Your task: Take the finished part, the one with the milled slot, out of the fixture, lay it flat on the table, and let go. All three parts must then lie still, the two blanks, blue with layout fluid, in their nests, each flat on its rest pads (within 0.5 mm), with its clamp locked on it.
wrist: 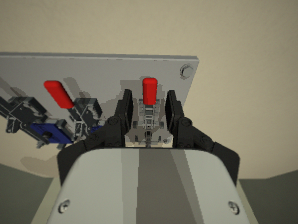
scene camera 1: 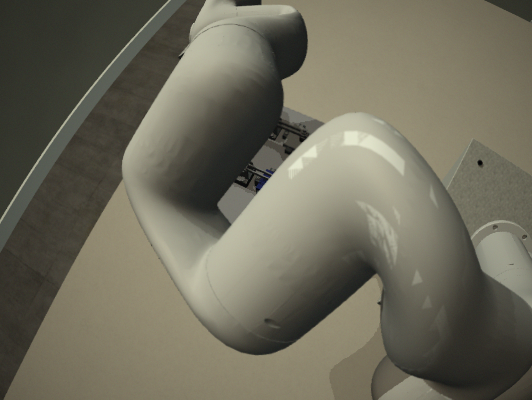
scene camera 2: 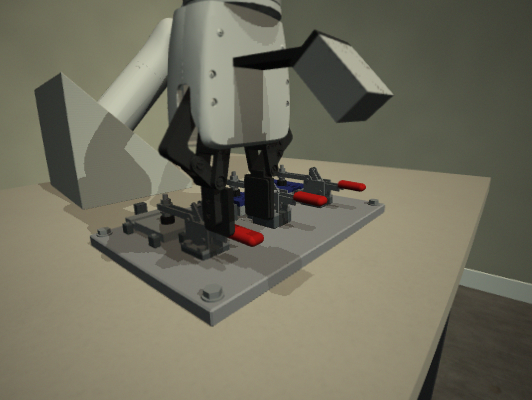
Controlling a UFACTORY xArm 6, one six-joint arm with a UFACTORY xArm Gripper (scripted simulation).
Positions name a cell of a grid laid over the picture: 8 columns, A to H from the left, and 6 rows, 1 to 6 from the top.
Labels:
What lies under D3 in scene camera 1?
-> A grey fixture plate.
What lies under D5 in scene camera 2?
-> A grey fixture plate.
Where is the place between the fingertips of my gripper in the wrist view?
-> At E3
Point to a grey finished part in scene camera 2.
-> C4

